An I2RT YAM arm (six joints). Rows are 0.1 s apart.
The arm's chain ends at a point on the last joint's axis. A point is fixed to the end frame.
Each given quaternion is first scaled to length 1.
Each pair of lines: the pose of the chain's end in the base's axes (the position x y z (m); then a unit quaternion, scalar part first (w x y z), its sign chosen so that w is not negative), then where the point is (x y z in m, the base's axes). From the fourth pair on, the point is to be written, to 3 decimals.
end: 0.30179 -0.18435 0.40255 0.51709 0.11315 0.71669 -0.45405
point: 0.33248 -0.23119 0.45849
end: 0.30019 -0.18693 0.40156 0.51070 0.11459 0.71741 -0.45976
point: 0.33079 -0.23393 0.45741
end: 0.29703 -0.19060 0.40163 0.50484 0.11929 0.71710 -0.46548
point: 0.32706 -0.23802 0.45744
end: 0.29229 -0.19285 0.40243 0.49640 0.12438 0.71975 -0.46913
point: 0.322 -0.241 0.458
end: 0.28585 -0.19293 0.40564 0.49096 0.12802 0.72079 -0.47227
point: 0.315 -0.242 0.461
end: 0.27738 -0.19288 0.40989 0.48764 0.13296 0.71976 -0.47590
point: 0.306 -0.242 0.465
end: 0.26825 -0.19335 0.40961 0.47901 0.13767 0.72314 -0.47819
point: 0.297 -0.243 0.464
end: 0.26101 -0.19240 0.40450 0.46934 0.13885 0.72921 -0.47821
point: 0.290 -0.243 0.458
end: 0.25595 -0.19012 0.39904 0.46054 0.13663 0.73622 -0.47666
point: 0.286 -0.241 0.451
